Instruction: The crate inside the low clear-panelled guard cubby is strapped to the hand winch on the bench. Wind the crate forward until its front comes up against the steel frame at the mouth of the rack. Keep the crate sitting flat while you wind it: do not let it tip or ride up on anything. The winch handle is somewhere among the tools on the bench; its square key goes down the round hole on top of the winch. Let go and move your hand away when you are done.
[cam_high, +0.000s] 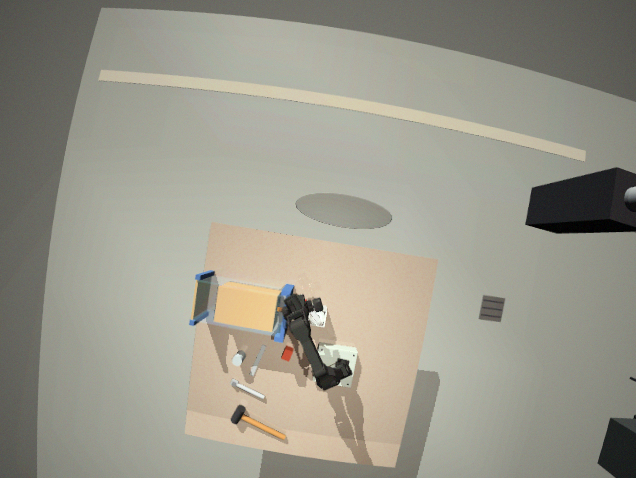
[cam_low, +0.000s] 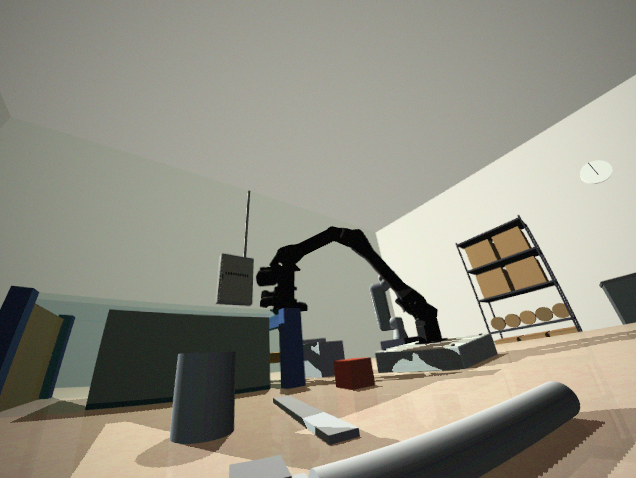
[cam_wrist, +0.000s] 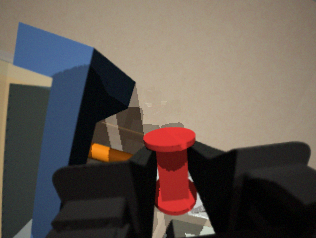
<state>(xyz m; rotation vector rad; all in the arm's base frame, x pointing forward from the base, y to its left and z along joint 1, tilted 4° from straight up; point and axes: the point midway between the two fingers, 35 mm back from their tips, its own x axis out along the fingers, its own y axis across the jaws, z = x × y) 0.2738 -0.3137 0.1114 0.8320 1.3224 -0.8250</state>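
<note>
The winch crank handle lies 4 cm behind my gripper tip, 3 cm to the left of it and 2 cm below it. From my gripper tip the other things lie so: winch (10 cm behind, 6 cm to the left, 10 cm below); then blue frame (7 cm ahead, 8 cm to the left, 2 cm below); then red knob (1 cm behind, 1 cm to the left, 1 cm above).
</note>
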